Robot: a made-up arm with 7 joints.
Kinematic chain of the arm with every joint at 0, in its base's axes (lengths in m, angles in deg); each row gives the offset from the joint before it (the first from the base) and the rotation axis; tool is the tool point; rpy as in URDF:
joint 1: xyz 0 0 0.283 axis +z
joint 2: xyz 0 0 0 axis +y
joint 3: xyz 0 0 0.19 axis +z
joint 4: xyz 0.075 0 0 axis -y
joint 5: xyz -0.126 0 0.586 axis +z
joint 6: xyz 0 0 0 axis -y
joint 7: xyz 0.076 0 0 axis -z
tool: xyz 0 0 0 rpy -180 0 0
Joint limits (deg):
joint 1: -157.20..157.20
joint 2: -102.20..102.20
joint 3: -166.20..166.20
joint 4: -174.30..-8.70
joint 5: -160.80..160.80
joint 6: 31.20..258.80
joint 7: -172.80..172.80
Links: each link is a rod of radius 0.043 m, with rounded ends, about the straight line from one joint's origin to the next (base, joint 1, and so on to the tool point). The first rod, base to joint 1, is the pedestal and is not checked.
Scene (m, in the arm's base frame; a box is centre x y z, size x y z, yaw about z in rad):
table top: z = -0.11
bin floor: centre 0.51 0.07 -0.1 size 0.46 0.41 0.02 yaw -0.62
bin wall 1: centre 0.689 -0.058 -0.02 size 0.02 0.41 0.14 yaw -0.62
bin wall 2: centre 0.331 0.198 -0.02 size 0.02 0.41 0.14 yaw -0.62
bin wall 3: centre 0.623 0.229 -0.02 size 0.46 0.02 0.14 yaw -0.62
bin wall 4: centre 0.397 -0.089 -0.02 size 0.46 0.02 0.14 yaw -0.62
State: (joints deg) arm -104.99 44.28 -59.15 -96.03 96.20 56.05 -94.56
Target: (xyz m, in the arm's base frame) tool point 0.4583 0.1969 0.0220
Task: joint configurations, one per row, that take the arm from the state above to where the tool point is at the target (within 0.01 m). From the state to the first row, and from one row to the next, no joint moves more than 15 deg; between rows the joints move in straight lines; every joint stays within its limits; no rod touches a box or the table.
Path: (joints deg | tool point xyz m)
1: -91.30 35.34 -52.73 -96.64 93.07 54.92 -96.12 | -0.5694 -0.5182 0.2038
2: -77.60 26.39 -46.30 -97.25 89.93 53.79 -97.67 | -0.3614 -0.6799 0.2524
3: -63.91 17.45 -39.88 -97.85 86.80 52.65 -99.23 | -0.1123 -0.7580 0.3193
4: -50.22 8.50 -33.45 -98.46 83.67 51.52 -100.78 | 0.1432 -0.7406 0.4011
5: -36.53 -0.44 -27.03 -99.07 80.53 50.39 -102.34 | 0.3666 -0.6315 0.4931
6: -29.32 -2.22 -13.91 -112.58 80.93 45.59 -100.39 | 0.5520 -0.4477 0.3629
7: -22.12 -3.99 -0.80 -126.09 81.32 40.79 -98.45 | 0.6323 -0.2055 0.2394
8: -14.92 -5.76 12.32 -139.60 81.71 36.00 -96.50 | 0.5932 0.0300 0.1246
9: -7.72 -7.53 25.43 -153.11 82.11 31.20 -94.56 | 0.4583 0.1969 0.0220

